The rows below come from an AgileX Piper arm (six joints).
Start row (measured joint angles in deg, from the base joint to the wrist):
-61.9 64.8 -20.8 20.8 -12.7 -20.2
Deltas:
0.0 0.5 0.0 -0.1 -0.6 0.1
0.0 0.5 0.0 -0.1 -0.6 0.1
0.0 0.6 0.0 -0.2 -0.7 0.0
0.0 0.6 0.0 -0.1 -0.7 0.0
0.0 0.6 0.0 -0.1 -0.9 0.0
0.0 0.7 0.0 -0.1 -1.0 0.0
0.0 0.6 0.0 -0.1 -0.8 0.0
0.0 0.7 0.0 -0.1 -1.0 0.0
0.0 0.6 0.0 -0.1 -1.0 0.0
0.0 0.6 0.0 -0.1 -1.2 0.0
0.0 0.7 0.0 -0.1 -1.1 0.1
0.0 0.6 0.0 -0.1 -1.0 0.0
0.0 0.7 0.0 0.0 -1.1 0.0
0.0 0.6 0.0 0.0 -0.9 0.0
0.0 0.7 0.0 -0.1 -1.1 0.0
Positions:
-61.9 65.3 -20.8 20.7 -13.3 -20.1
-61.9 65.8 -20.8 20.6 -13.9 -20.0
-61.9 66.4 -20.8 20.4 -14.6 -20.0
-61.9 67.0 -20.8 20.3 -15.3 -20.0
-61.9 67.6 -20.8 20.2 -16.2 -20.0
-61.9 68.3 -20.8 20.1 -17.2 -20.0
-61.9 68.9 -20.8 20.0 -18.0 -20.0
-61.9 69.6 -20.8 19.9 -19.0 -20.0
-61.9 70.2 -20.8 19.8 -20.0 -20.0
-61.9 70.8 -20.8 19.7 -21.2 -20.0
-61.9 71.5 -20.8 19.6 -22.3 -19.9
-61.9 72.1 -20.8 19.5 -23.3 -19.9
-61.9 72.8 -20.8 19.5 -24.4 -19.9
-61.9 73.4 -20.8 19.5 -25.3 -19.9
-61.9 74.1 -20.8 19.4 -26.4 -19.9

